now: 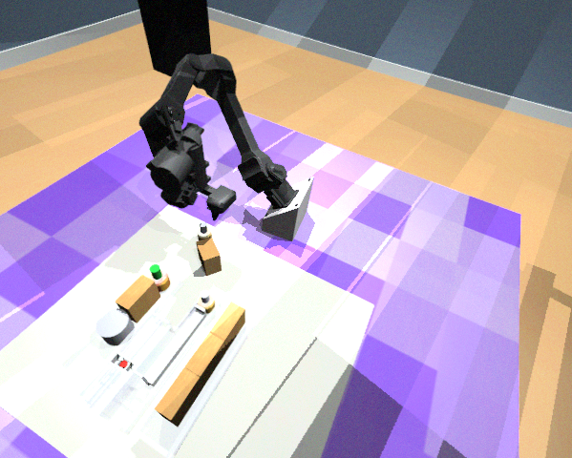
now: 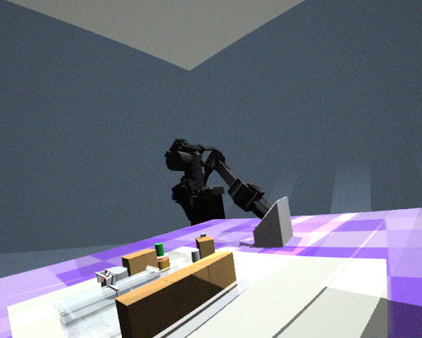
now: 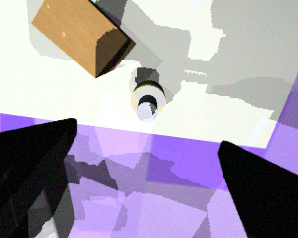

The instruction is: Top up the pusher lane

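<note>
Now: gripper tip 300 mm short of the lane, 110 mm to the right of it and 90 mm above it. Also, from my gripper tip: grey cylinder (290 mm ahead, 80 mm below, 10 mm to the left); then red mark (340 mm ahead, 100 mm to the left, 40 mm below).
</note>
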